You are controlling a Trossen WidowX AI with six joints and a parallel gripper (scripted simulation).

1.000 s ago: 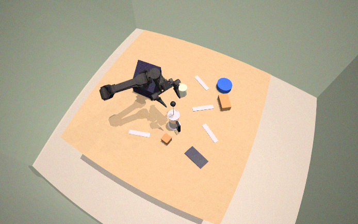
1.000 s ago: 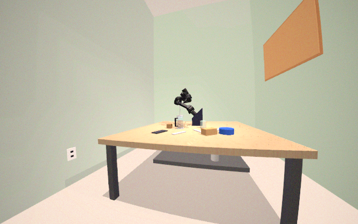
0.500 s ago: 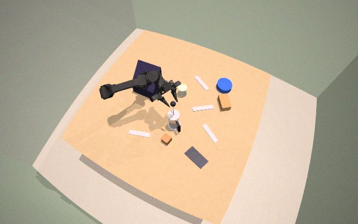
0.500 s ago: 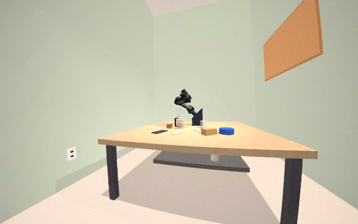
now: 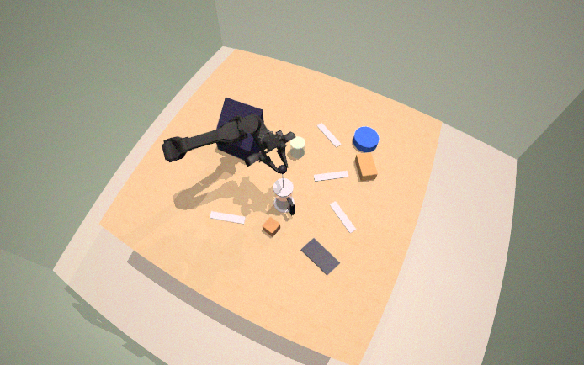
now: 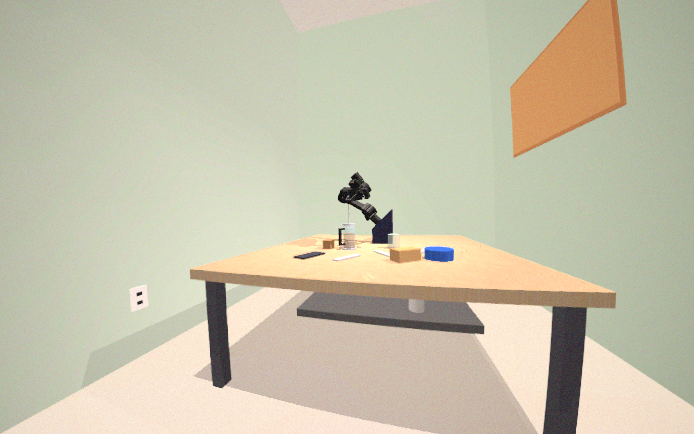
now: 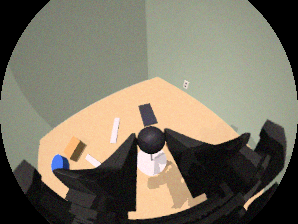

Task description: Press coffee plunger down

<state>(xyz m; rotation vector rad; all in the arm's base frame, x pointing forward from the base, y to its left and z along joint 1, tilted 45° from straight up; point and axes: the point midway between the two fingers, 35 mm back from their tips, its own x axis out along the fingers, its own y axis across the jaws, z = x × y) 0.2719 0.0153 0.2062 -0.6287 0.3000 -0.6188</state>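
Now: the coffee press 14 cm below my gripper tip, 1 cm to the right of it and 1 cm ahead of it. From my gripper tip the other things lie so: small cube (25 cm below, 12 cm to the right); then dark slab (27 cm below, 23 cm ahead, 14 cm to the right); then orange block (31 cm to the left, 25 cm below, 24 cm ahead).
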